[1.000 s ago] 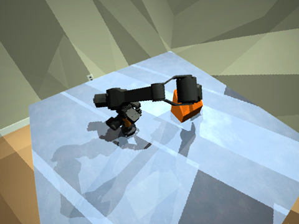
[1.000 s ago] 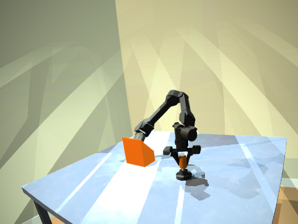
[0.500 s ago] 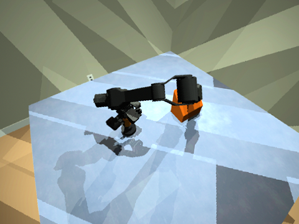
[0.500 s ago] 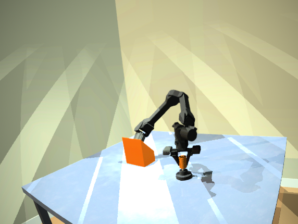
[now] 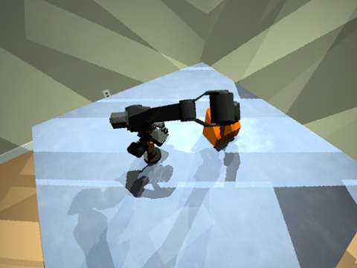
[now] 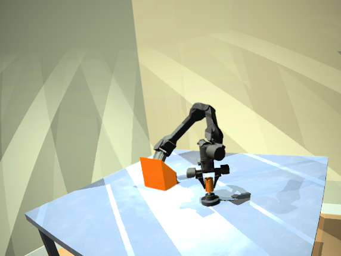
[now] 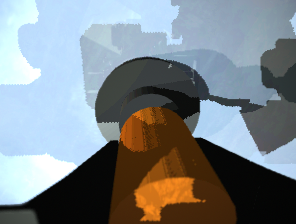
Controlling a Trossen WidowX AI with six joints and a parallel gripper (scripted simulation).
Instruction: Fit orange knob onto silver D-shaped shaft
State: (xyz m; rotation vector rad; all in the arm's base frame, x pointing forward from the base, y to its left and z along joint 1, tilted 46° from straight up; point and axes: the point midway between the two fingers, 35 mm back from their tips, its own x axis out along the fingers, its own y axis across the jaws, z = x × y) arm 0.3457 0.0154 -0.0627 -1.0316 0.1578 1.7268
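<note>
The orange knob lies 30 mm above my gripper tip. From my gripper tip the other things lie so: round pedestal 40 mm below.
</note>
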